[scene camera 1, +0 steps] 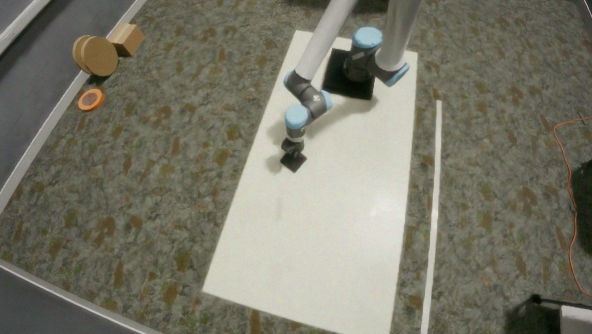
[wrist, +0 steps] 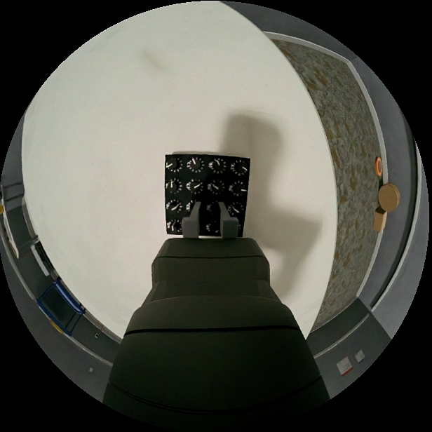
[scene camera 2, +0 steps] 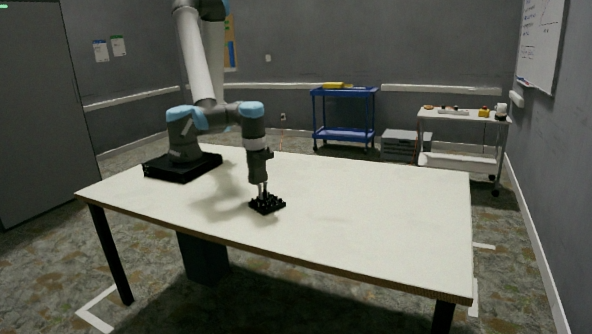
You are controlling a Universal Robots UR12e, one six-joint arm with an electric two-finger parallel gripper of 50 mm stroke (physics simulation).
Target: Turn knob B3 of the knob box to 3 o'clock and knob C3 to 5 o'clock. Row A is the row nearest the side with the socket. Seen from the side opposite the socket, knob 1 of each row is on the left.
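Observation:
The black knob box lies flat on the white table. It carries a four-by-four grid of black knobs with white pointer lines and tick marks, seen from above in the wrist view. My gripper is open and holds nothing. Its grey fingers point down at the box and stand partly apart, over the two middle columns near the third row from the top of the wrist view. They hide parts of the two lower rows. The socket and row letters cannot be made out.
The robot's black base plate stands at the table's back end. The arm reaches over the table. A blue cart and a white side table stand beyond the table. Cardboard pieces lie on the floor.

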